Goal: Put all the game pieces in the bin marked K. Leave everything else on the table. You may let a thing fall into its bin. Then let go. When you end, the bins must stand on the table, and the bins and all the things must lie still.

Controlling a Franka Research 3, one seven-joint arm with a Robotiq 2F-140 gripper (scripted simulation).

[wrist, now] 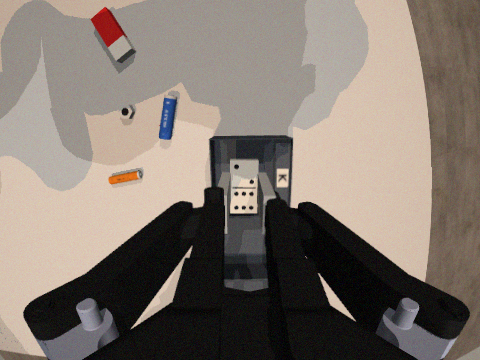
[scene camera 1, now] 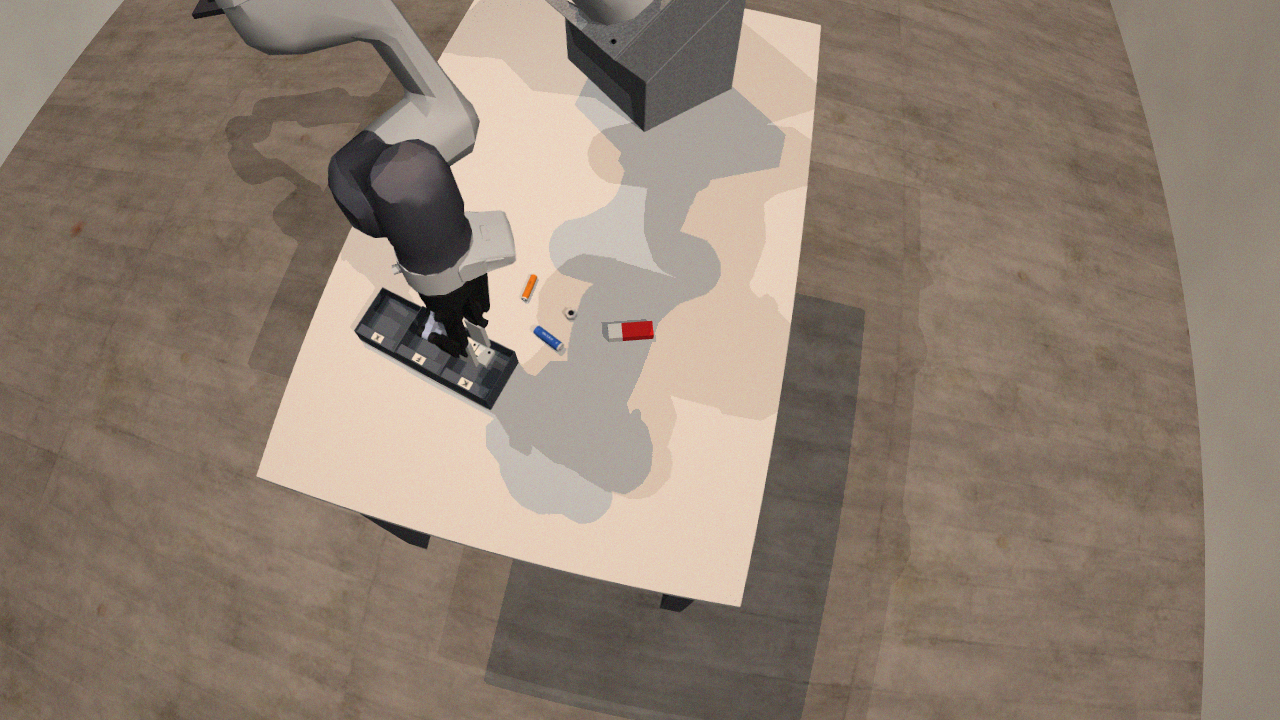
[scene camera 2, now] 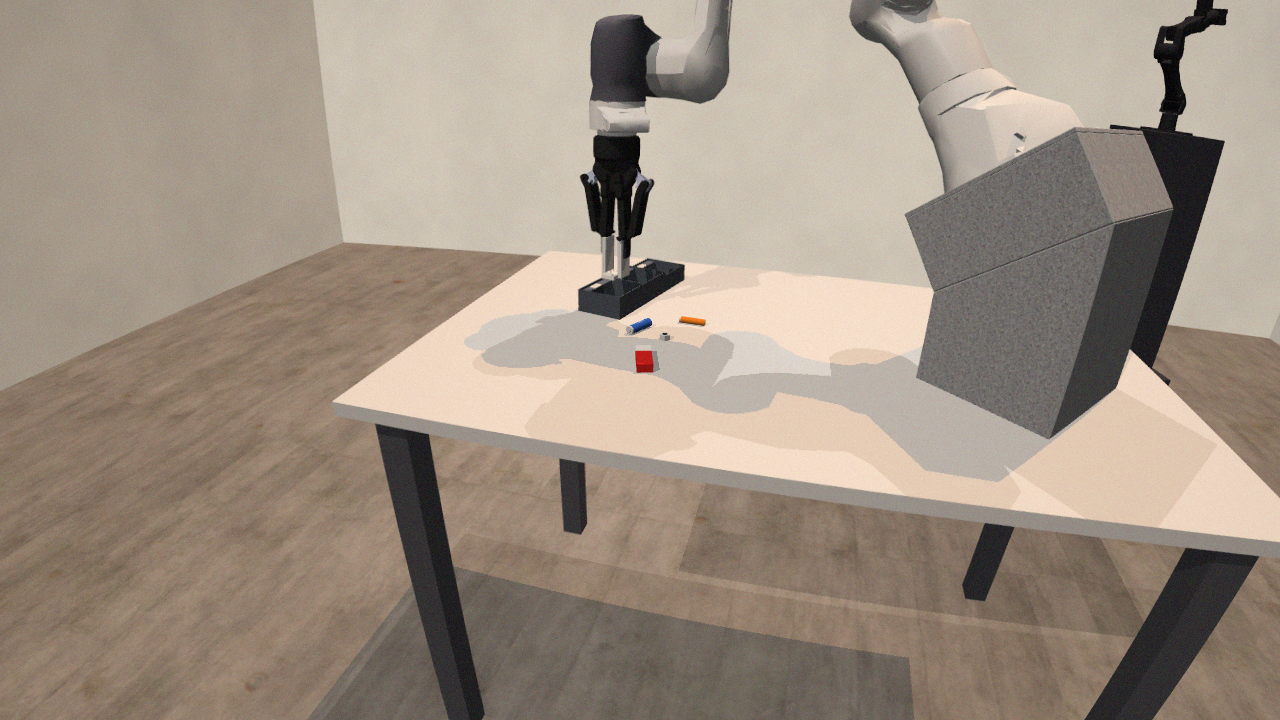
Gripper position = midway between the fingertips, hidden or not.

Note:
In view: my gripper (scene camera 2: 615, 274).
My gripper is seen too in the wrist view (wrist: 243, 186) and in scene camera 1 (scene camera 1: 475, 352).

